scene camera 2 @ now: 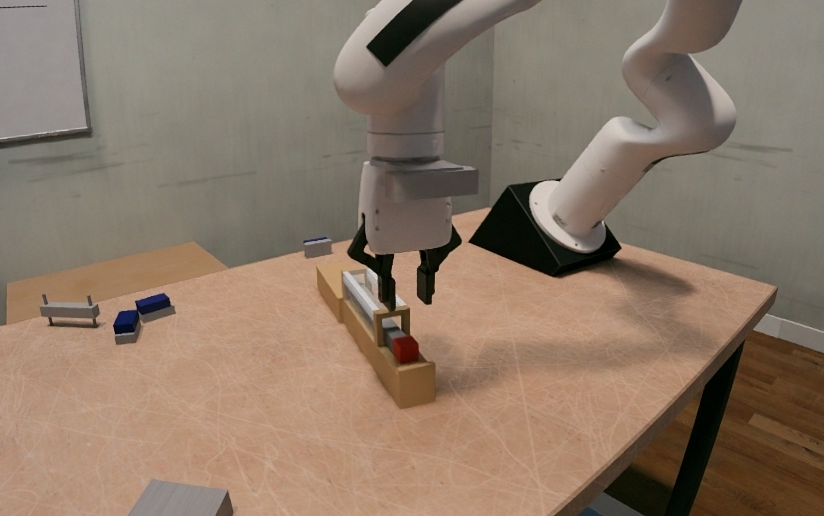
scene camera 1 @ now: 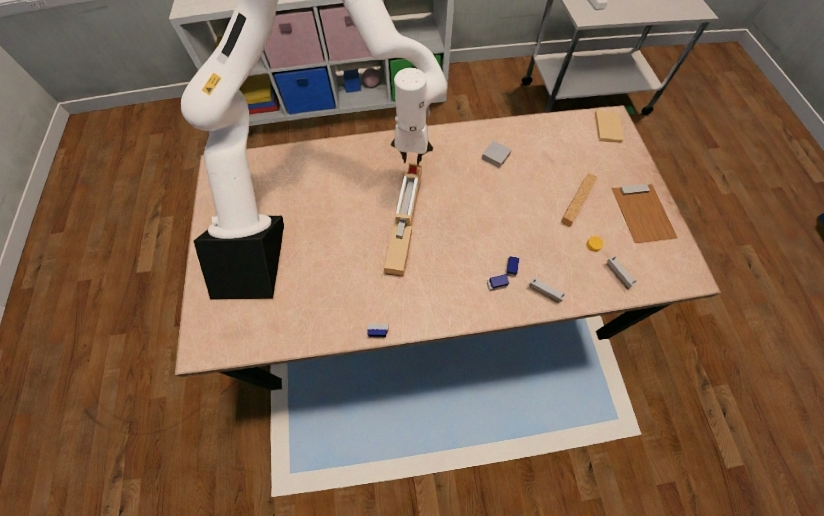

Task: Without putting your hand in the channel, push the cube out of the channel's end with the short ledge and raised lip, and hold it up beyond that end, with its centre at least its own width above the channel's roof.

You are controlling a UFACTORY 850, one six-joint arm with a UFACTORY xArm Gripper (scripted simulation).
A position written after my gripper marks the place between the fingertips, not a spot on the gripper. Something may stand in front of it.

Note:
In view: my gripper (scene camera 2: 406,304), a clipboard (scene camera 1: 647,221) and a wooden channel (scene camera 1: 398,249).
My gripper is seen too in scene camera 1 (scene camera 1: 412,160). Scene camera 2 does not show the clipboard: it is out of frame.

